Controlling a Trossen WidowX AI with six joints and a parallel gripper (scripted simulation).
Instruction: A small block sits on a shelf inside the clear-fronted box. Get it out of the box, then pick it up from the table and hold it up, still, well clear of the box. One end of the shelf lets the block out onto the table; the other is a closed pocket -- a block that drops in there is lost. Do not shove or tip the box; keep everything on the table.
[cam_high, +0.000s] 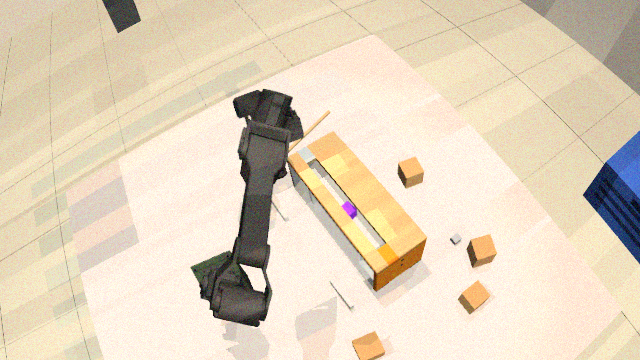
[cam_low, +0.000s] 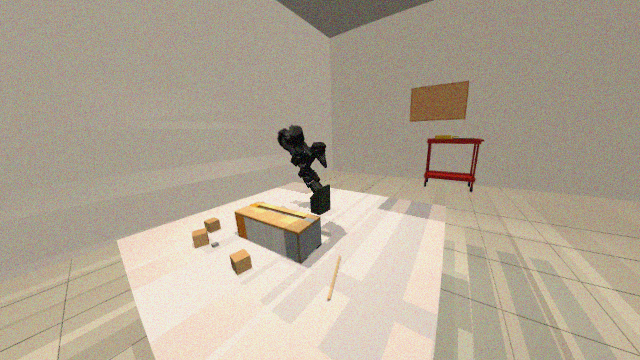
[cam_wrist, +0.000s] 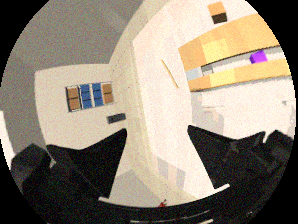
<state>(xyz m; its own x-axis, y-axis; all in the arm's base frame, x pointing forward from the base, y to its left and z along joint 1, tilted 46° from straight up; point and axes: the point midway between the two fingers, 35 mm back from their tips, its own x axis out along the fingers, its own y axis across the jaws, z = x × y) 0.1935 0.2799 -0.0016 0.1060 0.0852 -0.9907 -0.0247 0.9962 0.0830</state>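
The box is 230 mm below my gripper tip, 160 mm to the right of it and 120 mm ahead of it. Also, from my gripper tip: wooden stick: 290 mm below, 190 mm to the left, 150 mm ahead; then purple block: 210 mm below, 160 mm to the right, 130 mm ahead.
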